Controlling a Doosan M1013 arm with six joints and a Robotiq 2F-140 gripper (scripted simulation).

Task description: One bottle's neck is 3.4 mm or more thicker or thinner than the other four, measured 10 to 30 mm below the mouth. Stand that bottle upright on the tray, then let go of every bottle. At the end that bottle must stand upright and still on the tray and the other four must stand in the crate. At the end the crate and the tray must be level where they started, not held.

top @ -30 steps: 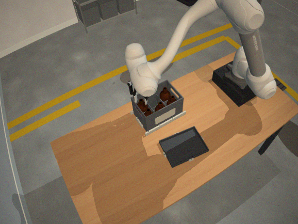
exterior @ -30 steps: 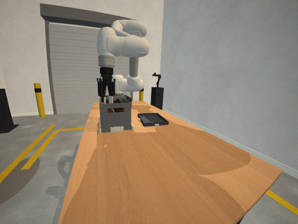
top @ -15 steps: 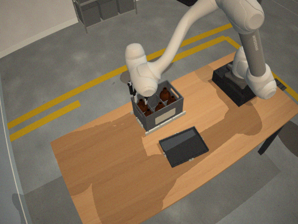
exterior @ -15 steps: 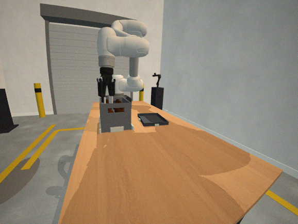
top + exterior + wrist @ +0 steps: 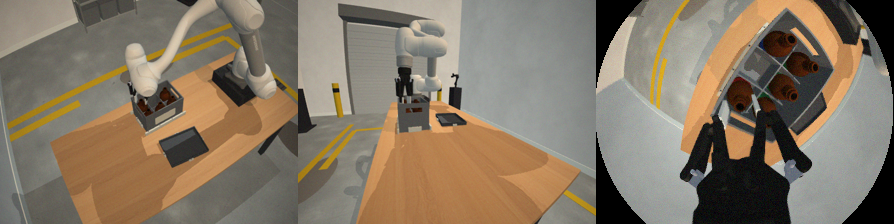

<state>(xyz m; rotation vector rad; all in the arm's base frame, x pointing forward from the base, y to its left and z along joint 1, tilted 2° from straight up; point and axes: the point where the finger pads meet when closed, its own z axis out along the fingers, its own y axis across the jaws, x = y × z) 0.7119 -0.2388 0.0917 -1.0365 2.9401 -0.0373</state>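
The grey crate lies 90 mm below my hand, 80 mm behind it and 50 mm to the left of it. From my hand the other things lie so: dark tray (350 mm to the left, 160 mm below, 50 mm behind); glass bottle (100 mm to the left, 90 mm below, 80 mm behind).
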